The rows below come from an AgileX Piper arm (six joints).
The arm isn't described. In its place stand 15 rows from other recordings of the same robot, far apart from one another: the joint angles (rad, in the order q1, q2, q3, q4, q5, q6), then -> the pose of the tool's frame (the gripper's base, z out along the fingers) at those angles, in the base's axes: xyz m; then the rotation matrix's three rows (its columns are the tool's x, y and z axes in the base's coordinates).
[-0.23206 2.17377 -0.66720 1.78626 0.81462 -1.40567] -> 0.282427 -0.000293 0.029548; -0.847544 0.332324 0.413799; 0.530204 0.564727 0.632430; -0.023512 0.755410 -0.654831
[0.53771 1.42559 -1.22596 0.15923 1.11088 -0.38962] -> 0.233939 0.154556 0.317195; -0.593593 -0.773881 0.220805; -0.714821 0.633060 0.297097; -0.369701 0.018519 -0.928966
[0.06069 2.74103 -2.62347 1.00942 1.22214 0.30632] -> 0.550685 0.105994 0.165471; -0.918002 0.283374 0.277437; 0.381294 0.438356 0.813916; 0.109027 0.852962 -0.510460
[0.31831 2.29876 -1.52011 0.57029 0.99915 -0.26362] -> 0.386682 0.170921 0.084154; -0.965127 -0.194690 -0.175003; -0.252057 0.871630 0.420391; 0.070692 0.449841 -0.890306
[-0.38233 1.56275 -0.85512 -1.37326 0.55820 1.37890] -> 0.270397 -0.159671 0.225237; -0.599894 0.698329 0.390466; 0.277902 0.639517 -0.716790; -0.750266 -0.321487 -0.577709
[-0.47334 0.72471 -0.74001 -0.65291 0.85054 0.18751] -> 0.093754 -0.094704 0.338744; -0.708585 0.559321 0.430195; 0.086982 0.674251 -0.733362; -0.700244 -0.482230 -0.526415
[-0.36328 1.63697 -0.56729 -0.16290 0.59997 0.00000] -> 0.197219 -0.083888 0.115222; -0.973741 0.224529 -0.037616; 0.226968 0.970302 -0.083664; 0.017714 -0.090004 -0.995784
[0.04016 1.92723 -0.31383 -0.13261 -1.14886 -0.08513] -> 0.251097 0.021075 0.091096; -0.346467 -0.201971 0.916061; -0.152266 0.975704 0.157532; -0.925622 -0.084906 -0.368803
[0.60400 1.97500 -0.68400 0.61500 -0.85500 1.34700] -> 0.294805 0.155289 0.105678; -0.109759 0.389302 0.914547; 0.993954 0.040337 0.102119; 0.002865 0.920226 -0.391376
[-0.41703 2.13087 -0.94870 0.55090 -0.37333 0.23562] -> 0.341399 -0.170247 0.066551; -0.106598 0.818036 0.565203; 0.783134 0.419325 -0.459202; -0.612648 0.393680 -0.685331
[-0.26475 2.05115 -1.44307 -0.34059 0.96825 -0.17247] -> 0.382160 -0.129558 0.162923; -0.995861 -0.085986 0.029452; -0.090846 0.951745 -0.293137; -0.002826 -0.294599 -0.955617
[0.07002 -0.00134 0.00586 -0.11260 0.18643 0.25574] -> 0.056121 0.002036 0.194539; -0.108213 -0.033994 0.993546; 0.137301 0.989326 0.048804; -0.984601 0.141696 -0.102391
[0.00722 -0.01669 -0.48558 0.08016 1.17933 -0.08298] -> -0.011372 0.006654 0.264176; -0.550926 -0.097710 0.828815; -0.056151 0.995212 0.080003; -0.832663 -0.002463 -0.553774
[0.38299 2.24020 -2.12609 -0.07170 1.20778 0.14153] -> 0.453799 0.176258 0.250036; -0.910290 -0.248605 0.331009; -0.242208 0.968295 0.061157; -0.335718 -0.024502 -0.941644
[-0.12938 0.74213 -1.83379 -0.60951 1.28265 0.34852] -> -0.036774 -0.045583 0.579033; 0.054932 0.650788 0.757269; 0.121036 0.748482 -0.652016; -0.991127 0.127473 -0.037653
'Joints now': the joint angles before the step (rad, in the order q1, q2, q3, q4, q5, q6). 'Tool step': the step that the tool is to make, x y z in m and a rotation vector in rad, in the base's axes. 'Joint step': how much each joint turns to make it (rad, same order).
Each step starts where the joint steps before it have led.
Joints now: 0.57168 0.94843 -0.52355 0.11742 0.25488 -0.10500
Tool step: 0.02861 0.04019 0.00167 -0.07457 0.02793 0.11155
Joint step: 0.07862 0.20758 -0.14379 0.00007 0.00354 -0.05579
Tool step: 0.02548 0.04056 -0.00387 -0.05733 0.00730 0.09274
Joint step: 0.06064 0.18477 -0.14032 -0.00003 -0.00117 -0.05128
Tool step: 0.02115 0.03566 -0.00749 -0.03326 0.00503 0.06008
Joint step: 0.04159 0.15378 -0.12647 0.00001 -0.00050 -0.02831
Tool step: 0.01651 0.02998 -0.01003 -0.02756 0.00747 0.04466
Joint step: 0.02997 0.12717 -0.11042 0.00000 0.00844 -0.02048
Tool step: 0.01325 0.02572 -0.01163 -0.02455 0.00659 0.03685
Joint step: 0.02322 0.10951 -0.09791 -0.00033 0.01117 -0.01780
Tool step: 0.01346 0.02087 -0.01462 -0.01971 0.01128 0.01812
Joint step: 0.01160 0.10210 -0.08780 -0.00043 0.00807 -0.00776
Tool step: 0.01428 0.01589 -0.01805 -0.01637 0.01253 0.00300
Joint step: 0.00112 0.09717 -0.07616 -0.00048 -0.00043 -0.00233
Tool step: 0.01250 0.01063 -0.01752 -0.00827 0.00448 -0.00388
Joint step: -0.00386 0.07981 -0.05610 -0.00052 -0.01467 -0.00158
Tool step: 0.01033 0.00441 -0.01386 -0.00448 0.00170 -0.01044
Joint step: -0.00956 0.05544 -0.03470 -0.00055 -0.01641 -0.00055
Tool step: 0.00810 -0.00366 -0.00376 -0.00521 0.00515 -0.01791
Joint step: -0.01854 0.01650 -0.01421 -0.00046 0.00506 0.00015
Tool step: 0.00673 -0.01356 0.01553 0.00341 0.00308 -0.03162
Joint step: -0.03277 -0.04010 0.00076 -0.00048 0.03931 0.00389
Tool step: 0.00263 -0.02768 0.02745 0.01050 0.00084 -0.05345
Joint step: -0.05192 -0.09473 0.03923 -0.00032 0.04914 0.00884
